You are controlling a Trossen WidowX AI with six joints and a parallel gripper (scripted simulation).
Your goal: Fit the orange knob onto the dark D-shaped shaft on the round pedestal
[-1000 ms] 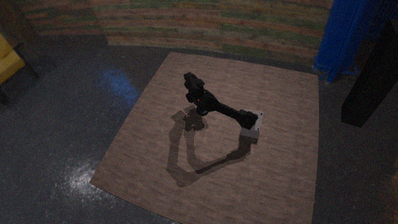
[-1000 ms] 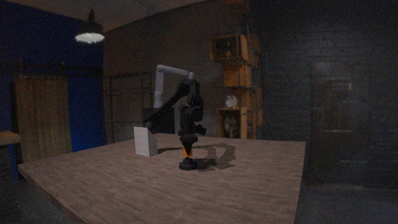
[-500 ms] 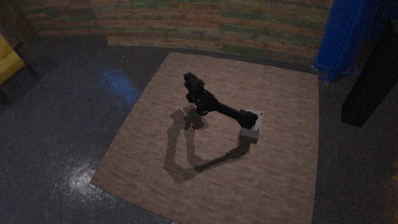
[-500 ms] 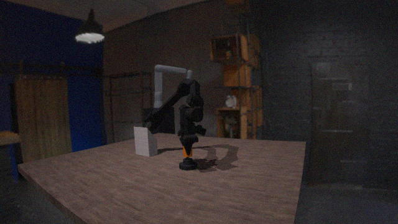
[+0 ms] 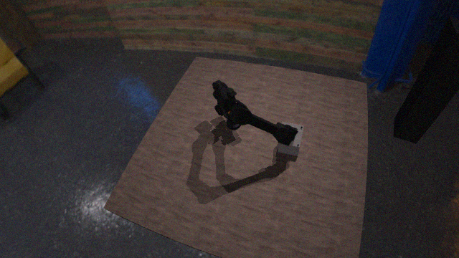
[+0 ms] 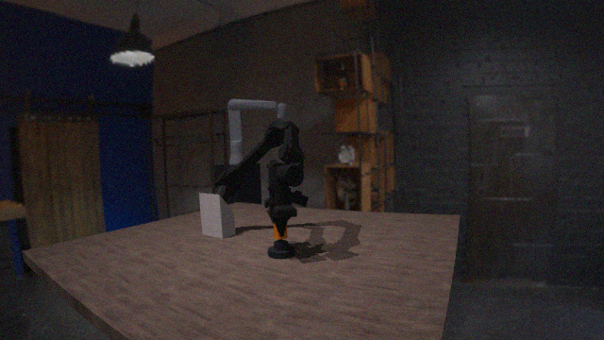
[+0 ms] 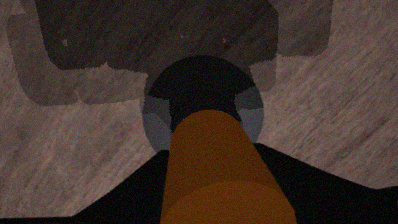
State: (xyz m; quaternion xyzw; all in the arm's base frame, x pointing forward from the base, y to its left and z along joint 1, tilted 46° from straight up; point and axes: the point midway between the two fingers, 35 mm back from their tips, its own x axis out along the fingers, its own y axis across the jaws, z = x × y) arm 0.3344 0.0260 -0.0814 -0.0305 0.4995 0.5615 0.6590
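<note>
Right now the dark round pedestal is 30 mm below my gripper tip. From my gripper tip the other things lie so: orange knob: 20 mm above.
</note>
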